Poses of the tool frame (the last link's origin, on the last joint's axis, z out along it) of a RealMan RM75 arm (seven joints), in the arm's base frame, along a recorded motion.
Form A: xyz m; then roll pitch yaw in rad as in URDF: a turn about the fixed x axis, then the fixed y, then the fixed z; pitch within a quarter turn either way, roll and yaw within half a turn.
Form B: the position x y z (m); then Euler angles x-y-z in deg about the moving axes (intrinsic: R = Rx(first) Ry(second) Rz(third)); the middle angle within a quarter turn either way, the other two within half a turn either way. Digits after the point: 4 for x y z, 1 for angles.
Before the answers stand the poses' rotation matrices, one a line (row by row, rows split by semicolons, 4 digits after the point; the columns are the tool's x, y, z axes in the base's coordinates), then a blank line. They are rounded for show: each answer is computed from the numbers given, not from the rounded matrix.
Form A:
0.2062, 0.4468, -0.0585, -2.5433, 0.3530, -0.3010
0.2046, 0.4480, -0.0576, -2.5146, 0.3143, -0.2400
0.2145, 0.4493, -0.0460, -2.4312, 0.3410, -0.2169
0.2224, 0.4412, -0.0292, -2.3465, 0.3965, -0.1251
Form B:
0.8962 -0.4309 -0.1058; -0.2782 -0.7314 0.6226; -0.3457 -0.5285 -0.7753
0.9238 -0.3687 -0.1037; -0.2261 -0.7435 0.6294; -0.3092 -0.5580 -0.7701
0.9203 -0.3761 -0.1073; -0.2028 -0.6934 0.6914; -0.3344 -0.6146 -0.7145
0.9152 -0.3609 -0.1792; -0.1151 -0.6603 0.7421; -0.3862 -0.6585 -0.6459

0.2062, 0.4468, -0.0585, -141.2, -6.1, 25.7
0.2046, 0.4480, -0.0576, -140.7, -6.0, 21.8
0.2145, 0.4493, -0.0460, -135.9, -6.2, 22.2
0.2224, 0.4412, -0.0292, -131.0, -10.3, 21.5

